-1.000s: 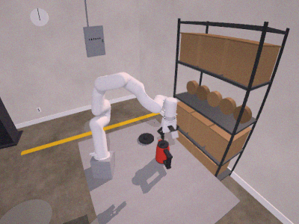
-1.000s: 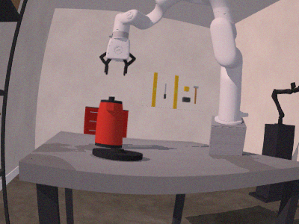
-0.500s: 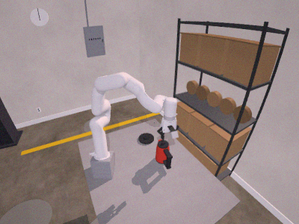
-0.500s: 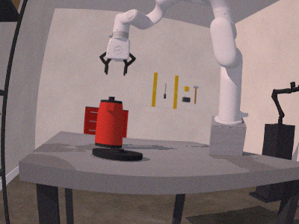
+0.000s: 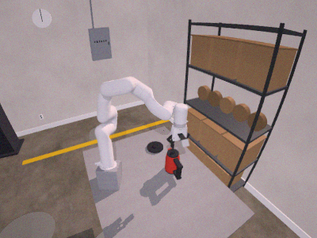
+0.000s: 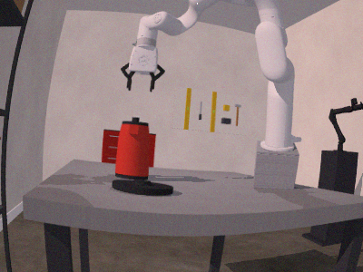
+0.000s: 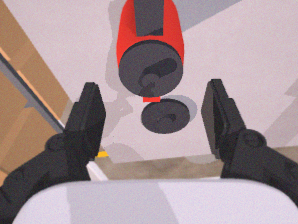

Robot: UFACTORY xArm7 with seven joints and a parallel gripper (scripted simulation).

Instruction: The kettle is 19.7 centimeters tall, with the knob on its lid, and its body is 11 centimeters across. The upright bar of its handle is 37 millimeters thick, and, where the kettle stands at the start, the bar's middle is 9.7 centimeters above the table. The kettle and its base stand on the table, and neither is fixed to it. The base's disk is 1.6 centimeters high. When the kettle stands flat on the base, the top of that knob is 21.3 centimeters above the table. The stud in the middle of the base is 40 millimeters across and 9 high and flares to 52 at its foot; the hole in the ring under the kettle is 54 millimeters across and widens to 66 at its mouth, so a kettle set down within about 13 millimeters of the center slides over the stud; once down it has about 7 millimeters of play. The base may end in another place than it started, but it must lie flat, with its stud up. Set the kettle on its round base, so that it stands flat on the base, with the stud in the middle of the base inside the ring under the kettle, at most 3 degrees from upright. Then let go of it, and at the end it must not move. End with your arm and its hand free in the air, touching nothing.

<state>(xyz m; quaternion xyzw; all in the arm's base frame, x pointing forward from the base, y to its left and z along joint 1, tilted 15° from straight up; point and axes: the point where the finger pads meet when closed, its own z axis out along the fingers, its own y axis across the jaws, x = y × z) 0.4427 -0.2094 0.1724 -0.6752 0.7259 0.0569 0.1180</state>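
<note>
My gripper is now 21 cm above the red kettle and 3 cm to the right of it. Round my hand: black round base (36 cm to the left, 30 cm below, 2 cm behind).
</note>
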